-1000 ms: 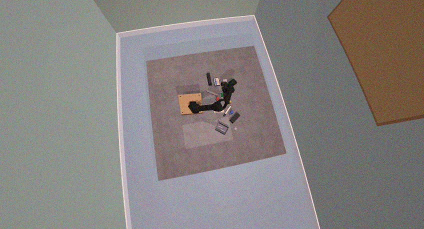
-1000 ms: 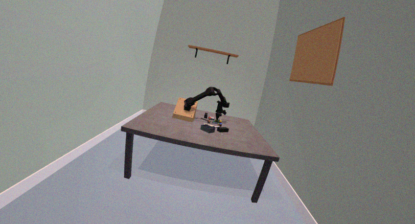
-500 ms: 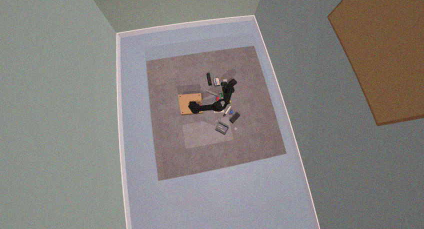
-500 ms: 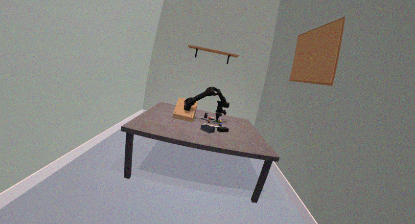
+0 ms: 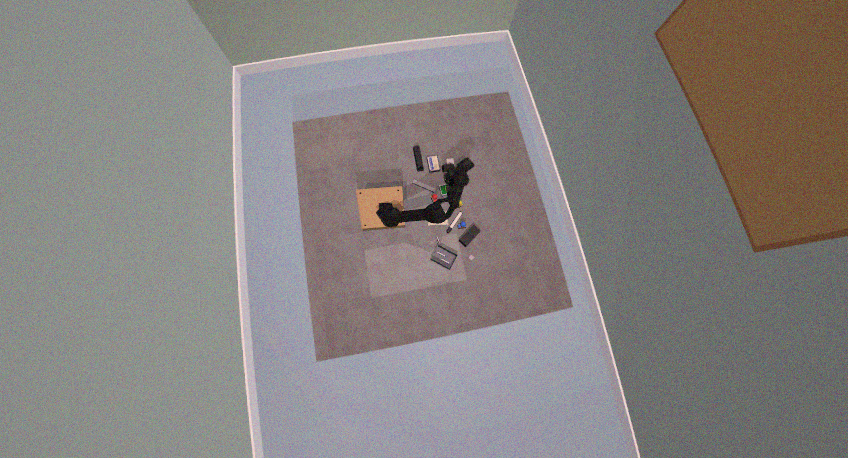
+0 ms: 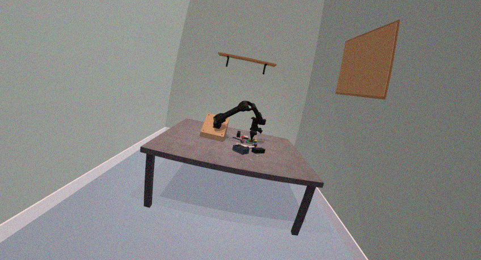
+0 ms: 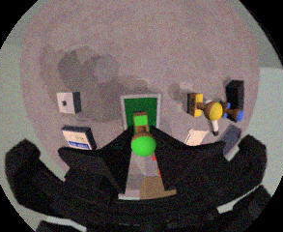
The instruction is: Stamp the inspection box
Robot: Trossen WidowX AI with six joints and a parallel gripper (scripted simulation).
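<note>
The green ink pad is 3 cm below my gripper tip. The rest, counted from my gripper tip: red-knobbed stamp 8 cm behind, 6 cm to the right, 2 cm below; grey block 15 cm to the left, 2 cm below, 2 cm ahead; cream card 16 cm to the right, 7 cm behind, 4 cm below.
</note>
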